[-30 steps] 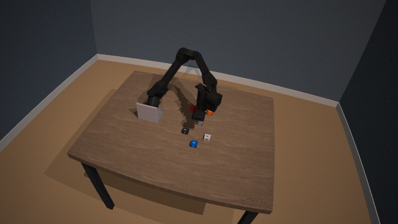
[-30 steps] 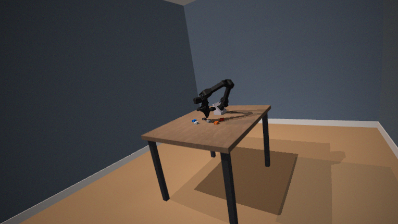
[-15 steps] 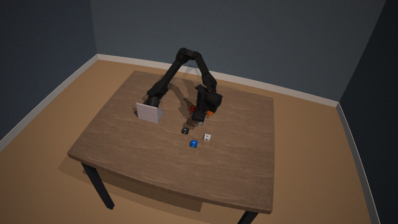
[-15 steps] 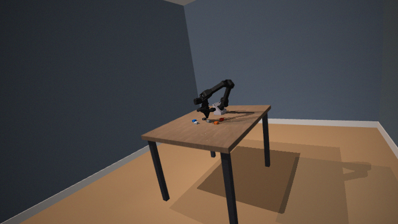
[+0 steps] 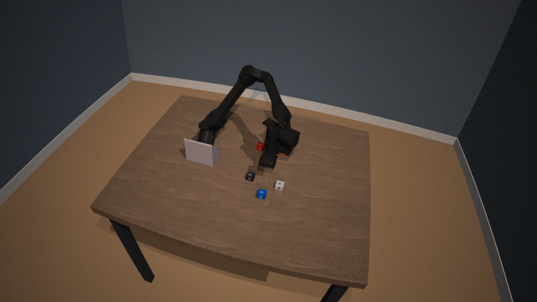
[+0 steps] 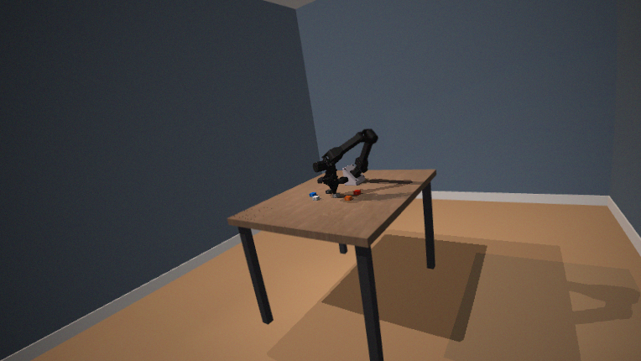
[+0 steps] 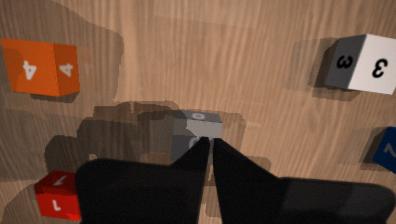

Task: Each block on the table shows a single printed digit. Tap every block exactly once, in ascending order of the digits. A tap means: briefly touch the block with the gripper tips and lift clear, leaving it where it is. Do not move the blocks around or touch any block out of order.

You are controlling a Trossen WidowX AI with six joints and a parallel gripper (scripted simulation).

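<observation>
The grey block is 10 mm to the left of my gripper tip and 10 mm below it. Also, from my gripper tip: black block 60 mm behind, 90 mm to the right, 10 mm below; white block 70 mm ahead, 90 mm to the right, 10 mm below; orange block 30 mm ahead, 120 mm to the left, 10 mm below.
</observation>
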